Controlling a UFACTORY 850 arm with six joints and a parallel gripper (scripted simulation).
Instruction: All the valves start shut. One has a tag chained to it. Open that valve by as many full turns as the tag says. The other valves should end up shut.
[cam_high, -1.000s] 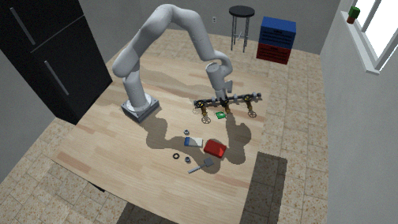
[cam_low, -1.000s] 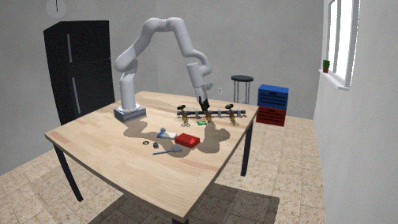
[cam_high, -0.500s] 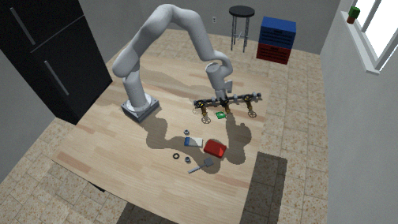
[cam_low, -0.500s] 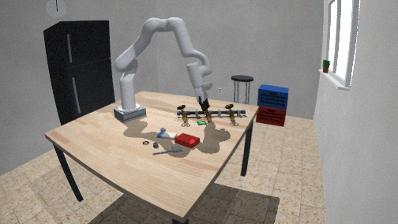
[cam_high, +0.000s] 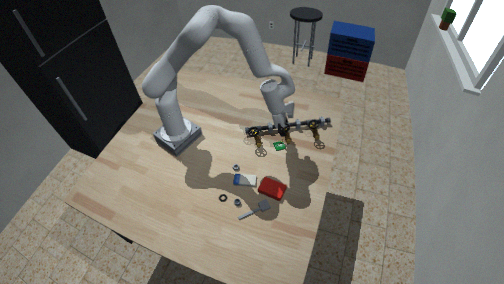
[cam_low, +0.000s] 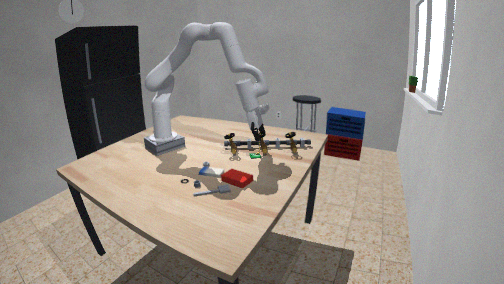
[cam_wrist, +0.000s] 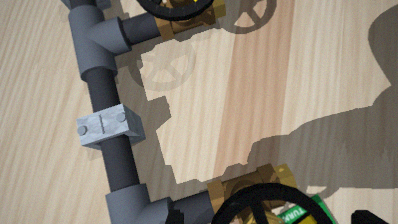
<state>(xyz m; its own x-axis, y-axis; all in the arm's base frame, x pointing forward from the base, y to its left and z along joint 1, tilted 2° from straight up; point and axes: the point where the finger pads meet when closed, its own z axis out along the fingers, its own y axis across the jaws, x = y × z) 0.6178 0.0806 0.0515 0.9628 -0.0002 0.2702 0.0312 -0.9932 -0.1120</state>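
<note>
My hand is 30 mm past the green tag, 50 mm to the left of it and 100 mm above it. Round my hand: grey scraper 60 mm behind, 440 mm to the right, 100 mm below; then red box 10 mm behind, 330 mm to the right, 90 mm below; then white block 150 mm behind, 300 mm to the right, 100 mm below.
</note>
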